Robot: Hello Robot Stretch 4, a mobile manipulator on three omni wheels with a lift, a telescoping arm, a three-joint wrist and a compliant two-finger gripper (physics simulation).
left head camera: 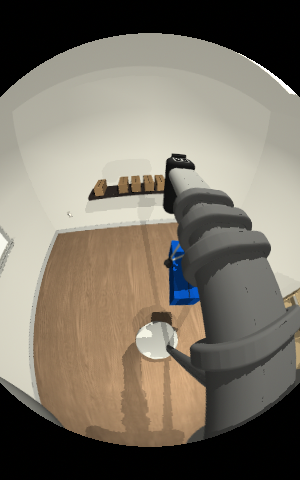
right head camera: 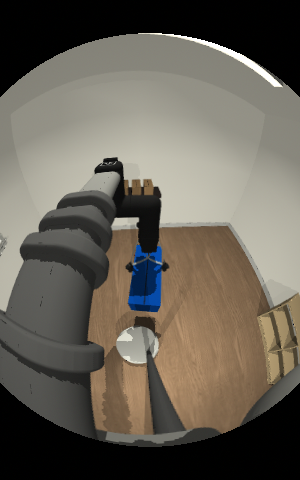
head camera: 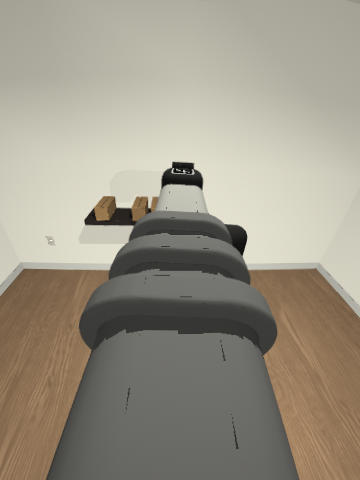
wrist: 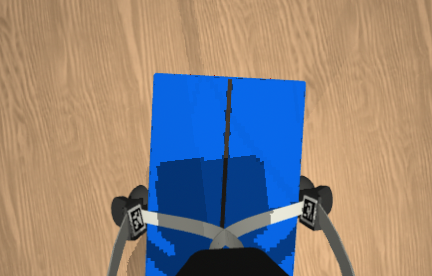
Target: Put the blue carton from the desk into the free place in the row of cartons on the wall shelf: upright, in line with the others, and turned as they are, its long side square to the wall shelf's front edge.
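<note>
The blue carton (left head camera: 182,295) (right head camera: 145,295) (wrist: 190,120) hangs over the floor, below the arm. My gripper (right head camera: 147,267) (wrist: 221,197) is shut on it, one fingertip against each long side. In the right head view its length runs roughly towards the back wall. The black wall shelf (head camera: 120,216) (left head camera: 111,191) bears a row of brown cartons. Its leftmost carton (head camera: 105,209) (left head camera: 100,187) stands apart from the second carton (head camera: 140,208) (left head camera: 123,184), with a wide gap of bare shelf between them. The arm hides the shelf's right part in the head view.
The grey arm (head camera: 180,390) (left head camera: 250,300) (right head camera: 50,300) reaches towards the back wall. A white round disc (left head camera: 150,340) (right head camera: 131,345) shows below the carton's near end. A wooden shelf unit (right head camera: 265,345) stands at the right. A wall socket (head camera: 50,241) is left of and below the wall shelf.
</note>
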